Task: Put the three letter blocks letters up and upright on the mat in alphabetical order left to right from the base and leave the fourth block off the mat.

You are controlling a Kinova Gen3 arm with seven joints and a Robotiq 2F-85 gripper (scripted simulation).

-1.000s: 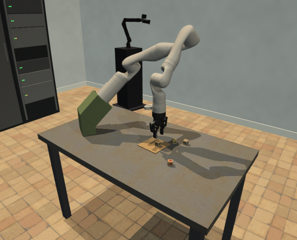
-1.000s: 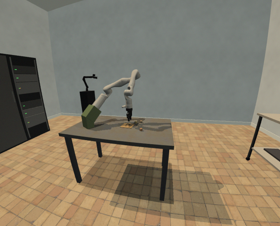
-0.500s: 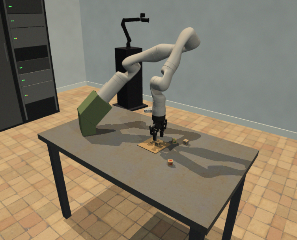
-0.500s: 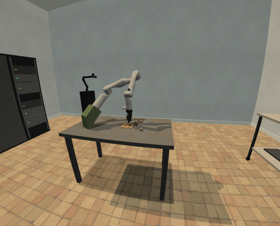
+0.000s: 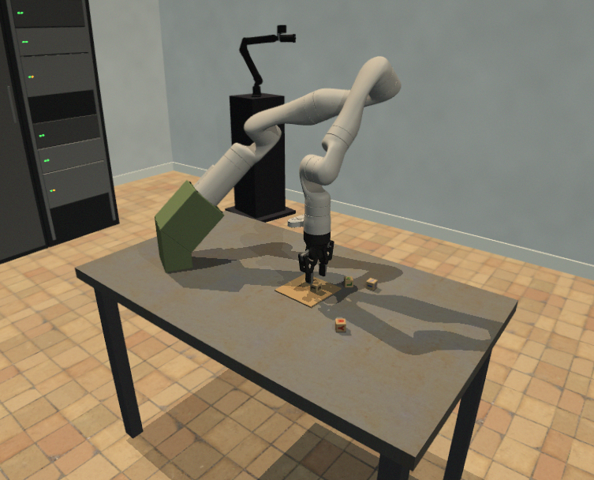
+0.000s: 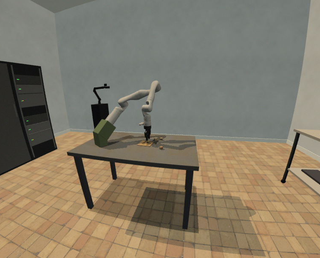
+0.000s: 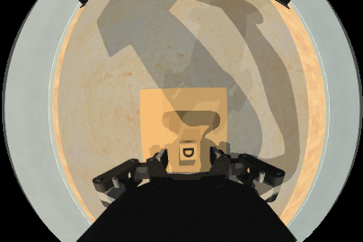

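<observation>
My hand is 50 mm above the tan mat, 20 mm past it and 10 mm to the left of it.
</observation>
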